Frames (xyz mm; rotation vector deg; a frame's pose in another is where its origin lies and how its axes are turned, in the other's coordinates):
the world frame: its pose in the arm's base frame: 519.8 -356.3 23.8 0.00 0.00 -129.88
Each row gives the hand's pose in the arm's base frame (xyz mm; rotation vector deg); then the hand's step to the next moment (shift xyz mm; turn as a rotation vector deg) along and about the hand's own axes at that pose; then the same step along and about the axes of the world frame.
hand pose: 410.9 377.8 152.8 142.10 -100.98 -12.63
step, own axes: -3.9 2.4 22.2 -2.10 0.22 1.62
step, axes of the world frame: 2.3 -7.6 -21.2 -0.73 -2.12 -1.43
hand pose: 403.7 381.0 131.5 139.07 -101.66 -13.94
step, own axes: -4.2 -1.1 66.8 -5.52 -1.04 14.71
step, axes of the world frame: 5.8 -13.1 -65.4 -1.87 -6.32 -14.30
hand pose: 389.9 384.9 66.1 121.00 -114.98 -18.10
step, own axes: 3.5 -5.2 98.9 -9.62 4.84 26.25
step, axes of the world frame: 18.4 -16.2 -96.0 1.18 -15.81 -23.53
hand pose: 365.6 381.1 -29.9 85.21 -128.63 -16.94
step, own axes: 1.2 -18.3 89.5 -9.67 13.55 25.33
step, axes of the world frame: 27.5 -11.7 -86.3 2.73 -23.28 -19.22
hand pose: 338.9 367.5 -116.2 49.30 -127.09 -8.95
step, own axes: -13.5 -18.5 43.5 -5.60 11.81 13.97
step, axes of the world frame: 17.5 -2.2 -45.9 0.22 -16.76 -9.23
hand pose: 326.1 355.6 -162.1 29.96 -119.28 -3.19
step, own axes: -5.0 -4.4 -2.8 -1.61 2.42 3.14
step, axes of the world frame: -2.7 5.7 -3.6 -0.04 -3.53 -2.41
